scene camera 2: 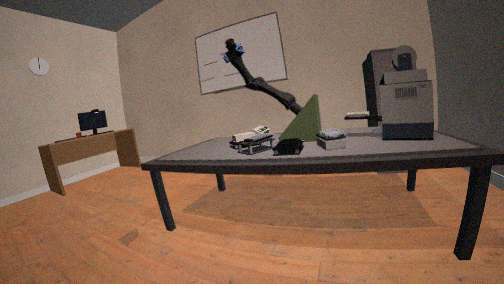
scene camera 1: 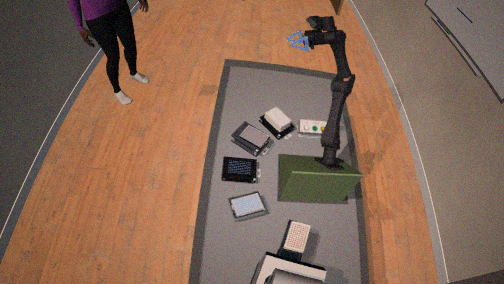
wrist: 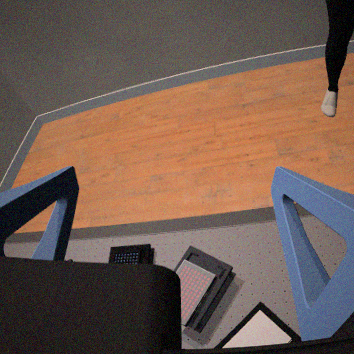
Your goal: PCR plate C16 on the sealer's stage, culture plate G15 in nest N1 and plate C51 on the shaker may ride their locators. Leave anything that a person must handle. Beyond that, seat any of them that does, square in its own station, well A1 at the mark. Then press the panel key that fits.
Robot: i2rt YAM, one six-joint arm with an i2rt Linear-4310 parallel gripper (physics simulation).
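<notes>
My gripper is open and empty, high above and beyond the table's far end. A pinkish-welled plate lies in a dark grey station. A black plate lies in a black station. A pale blue plate lies on a light grey station. A white block-like plate sits on a black base. A plate with reddish wells lies on the large machine's stage. Labels, A1 marks and exact seating are too small to read.
The key panel stands by the arm, partly hidden behind it in scene camera 1. A green wedge stands at the arm's base. The large machine stands at the table's other end. A person stands on the floor beyond the table.
</notes>
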